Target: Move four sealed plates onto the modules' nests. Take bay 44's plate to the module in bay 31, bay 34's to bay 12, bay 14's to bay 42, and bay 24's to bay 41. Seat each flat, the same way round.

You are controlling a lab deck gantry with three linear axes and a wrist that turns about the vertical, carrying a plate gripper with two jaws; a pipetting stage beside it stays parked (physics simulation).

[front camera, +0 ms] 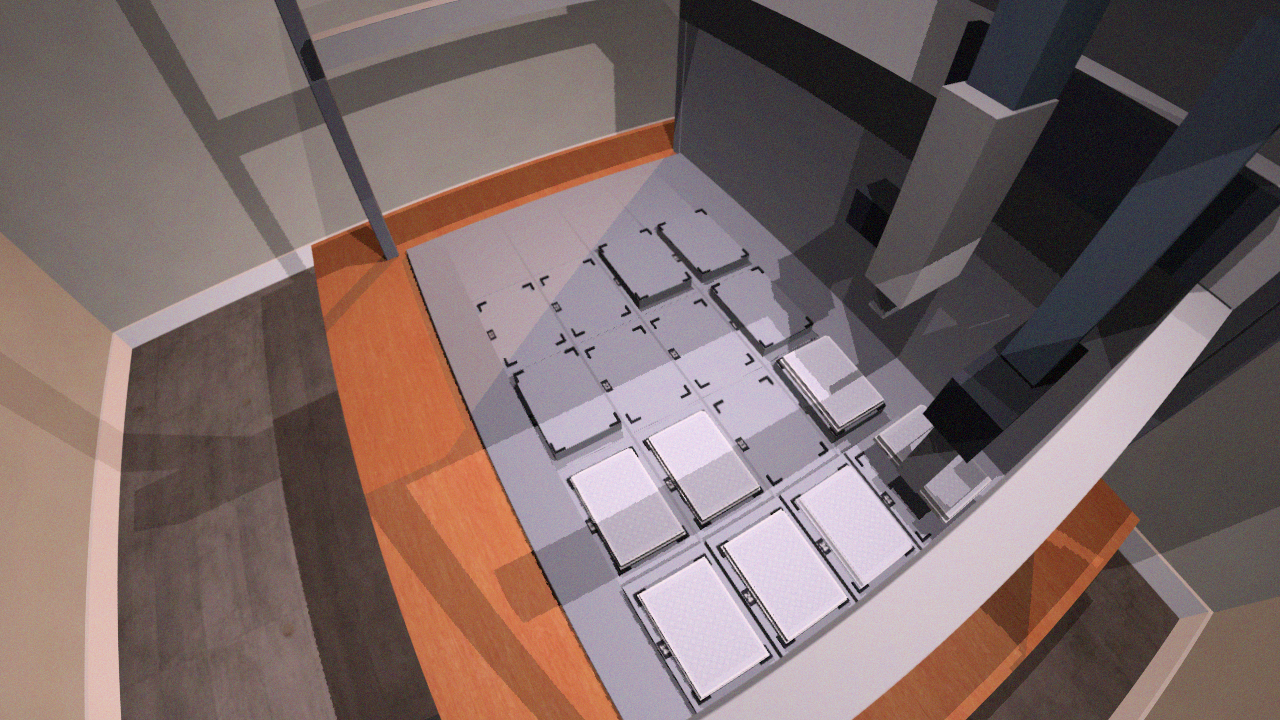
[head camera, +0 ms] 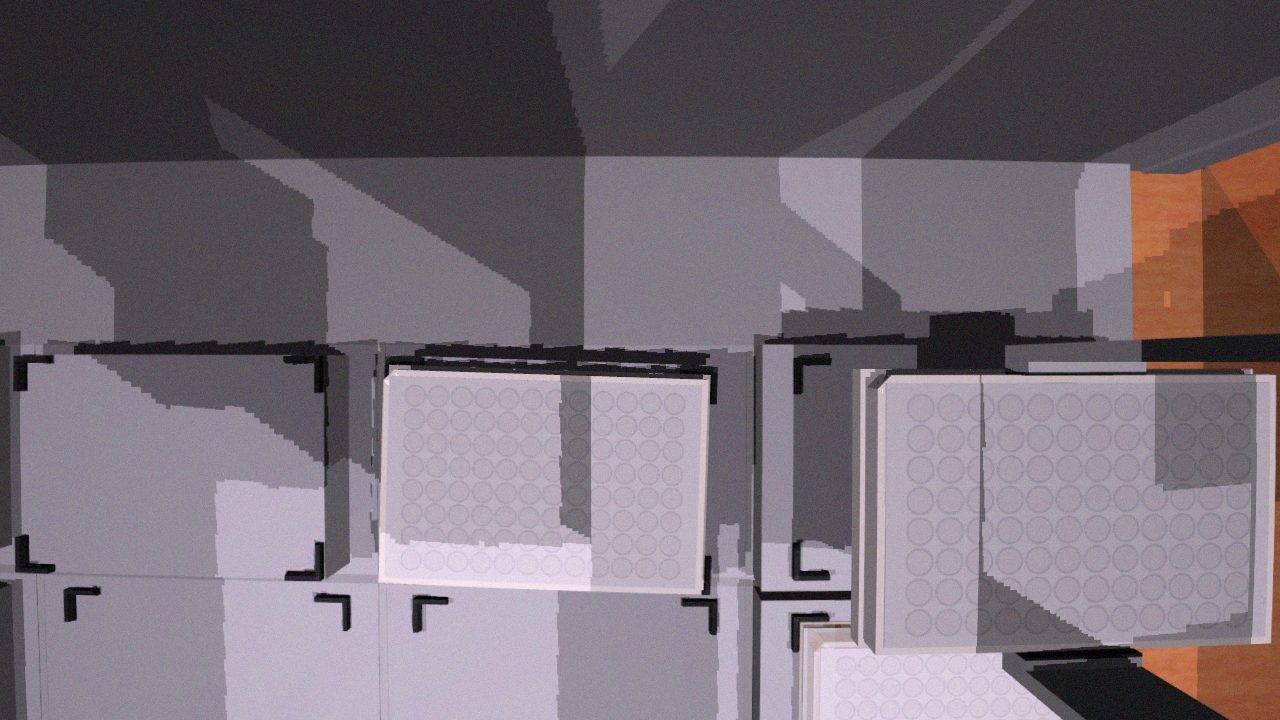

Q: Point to a bay 44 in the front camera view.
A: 910, 511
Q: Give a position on a bay 42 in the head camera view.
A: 231, 466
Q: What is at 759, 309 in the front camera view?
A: A bay 42.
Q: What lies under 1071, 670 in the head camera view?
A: My gripper.
